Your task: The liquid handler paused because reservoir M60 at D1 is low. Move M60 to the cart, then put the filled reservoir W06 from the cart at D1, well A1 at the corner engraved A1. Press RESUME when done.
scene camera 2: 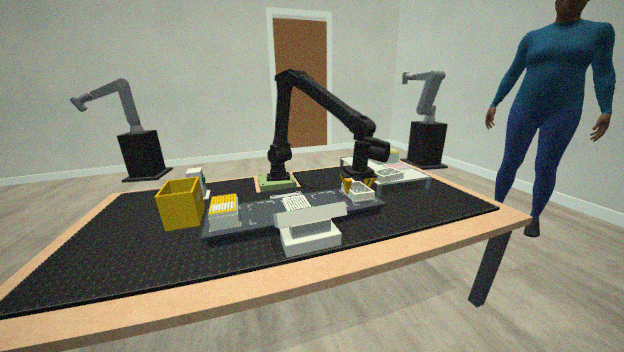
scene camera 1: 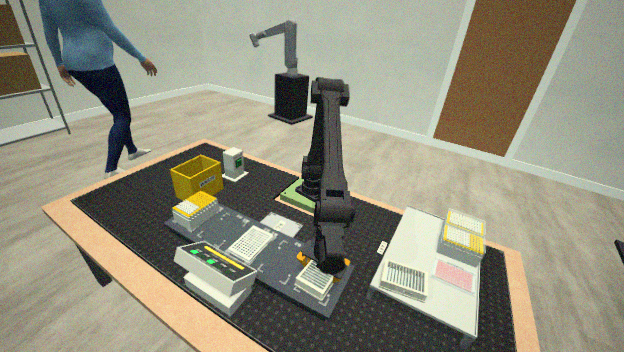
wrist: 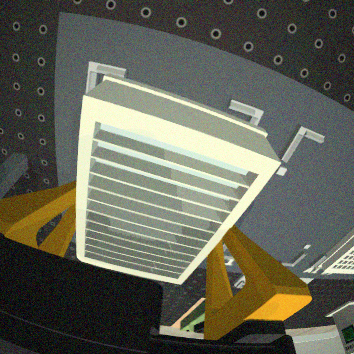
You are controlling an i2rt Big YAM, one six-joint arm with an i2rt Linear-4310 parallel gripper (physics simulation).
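Pixels of known places: gripper, fingertip midpoint: (scene camera 1: 320, 274) (wrist: 152, 201); arm's base, origin of the base link: (scene camera 2: 278, 178) (scene camera 1: 310, 192).
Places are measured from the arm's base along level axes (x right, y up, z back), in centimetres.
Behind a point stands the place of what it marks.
Note:
My gripper (scene camera 1: 324, 268) @[x -30.9, y 4.8, z -35.3 cm] (scene camera 2: 358, 184) @[x -30.9, y 4.8, z -35.3 cm] (wrist: 152, 201) @[x -30.9, y 4.8, z -35.3 cm] has its yellow fingers shut on the long sides of reservoir M60 (scene camera 1: 314, 279) @[x -31.5, y 7.1, z -39.2 cm] (scene camera 2: 359, 188) @[x -31.6, y 7.0, z -36.6 cm] (wrist: 168, 197) @[x -30.7, y 6.5, z -37.6 cm], a cream trough block with many narrow channels. It holds the reservoir slightly above the right end of the grey deck (scene camera 1: 276, 260) @[x -17.2, y 3.2, z -39.0 cm] (scene camera 2: 258, 214) @[x 6.8, y 3.2, z -43.0 cm] (wrist: 309, 197) @[x -19.6, y 3.2, z -39.7 cm]. The slot's white corner marks show beside the reservoir in the wrist view. Reservoir W06 (scene camera 1: 404, 280) @[x -50.8, y 6.4, z -22.4 cm] (scene camera 2: 388, 173) @[x -50.1, y 7.3, z -23.6 cm] lies on the white cart (scene camera 1: 422, 241) @[x -49.7, y 4.4, z -0.7 cm] (scene camera 2: 415, 179) @[x -62.3, y 4.6, z -26.7 cm] to the right. A white box with a green button (scene camera 1: 234, 162) @[x 33.7, y 7.8, z -15.0 cm] (scene camera 2: 196, 174) @[x 35.3, y 10.4, z -15.9 cm] stands at the far left.
A yellow waste bin (scene camera 1: 196, 174) @[x 29.7, y 12.0, z -35.8 cm] (scene camera 2: 179, 202) @[x 33.4, y 8.7, z -40.0 cm], a tip box (scene camera 1: 195, 207) @[x 14.6, y 9.7, z -45.7 cm] (scene camera 2: 222, 209) @[x 16.6, y 9.5, z -49.3 cm] and a white well plate (scene camera 1: 250, 242) @[x -6.9, y 4.5, z -40.3 cm] (scene camera 2: 295, 202) @[x -6.4, y 4.6, z -39.0 cm] sit left of the arm. A white console (scene camera 1: 214, 270) @[x -13.6, y 12.3, z -57.1 cm] (scene camera 2: 308, 227) @[x -8.9, y 5.5, z -57.3 cm] stands at the front. Tip boxes (scene camera 1: 464, 235) @[x -60.6, y 11.4, z 3.2 cm] and a pink plate (scene camera 1: 454, 274) @[x -62.3, y 5.8, z -9.7 cm] are on the cart.

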